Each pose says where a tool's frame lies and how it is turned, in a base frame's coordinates. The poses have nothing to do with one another.
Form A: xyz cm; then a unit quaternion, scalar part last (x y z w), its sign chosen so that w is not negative.
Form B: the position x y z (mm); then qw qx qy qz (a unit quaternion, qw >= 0). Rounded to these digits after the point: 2 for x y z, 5 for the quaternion.
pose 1, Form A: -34.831, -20.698, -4.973, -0.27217, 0.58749, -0.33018, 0.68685
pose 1, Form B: -348.31, -206.98, -49.73, 0.68685, -0.27217, 0.58749, -0.33018
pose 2, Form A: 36.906, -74.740, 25.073, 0.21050, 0.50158, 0.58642, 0.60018
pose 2, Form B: 369.06, -747.40, 250.73, 0.60018, 0.21050, 0.50158, 0.58642
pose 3, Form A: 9.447, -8.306, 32.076, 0.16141, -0.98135, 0.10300, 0.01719
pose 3, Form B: 94.47, -83.06, 320.76, 0.01719, 0.16141, -0.98135, 0.10300
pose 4, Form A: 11.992, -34.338, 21.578, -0.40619, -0.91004, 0.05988, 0.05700
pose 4, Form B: 119.92, -343.38, 215.78, 0.05700, -0.40619, -0.91004, 0.05988
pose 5, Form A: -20.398, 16.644, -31.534, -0.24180, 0.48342, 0.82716, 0.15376
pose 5, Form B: -203.98, 166.44, -315.34, 0.15376, -0.24180, 0.48342, 0.82716
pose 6, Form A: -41.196, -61.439, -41.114, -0.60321, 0.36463, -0.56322, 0.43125
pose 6, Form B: -411.96, -614.39, -411.14, 0.43125, -0.60321, 0.36463, -0.56322
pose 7, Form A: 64.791, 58.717, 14.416, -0.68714, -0.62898, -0.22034, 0.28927
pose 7, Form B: 647.91, 587.17, 144.16, 0.28927, -0.68714, -0.62898, -0.22034
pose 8, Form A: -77.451, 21.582, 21.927, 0.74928, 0.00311, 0.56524, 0.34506
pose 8, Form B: -774.51, 215.82, 219.27, 0.34506, 0.74928, 0.00311, 0.56524
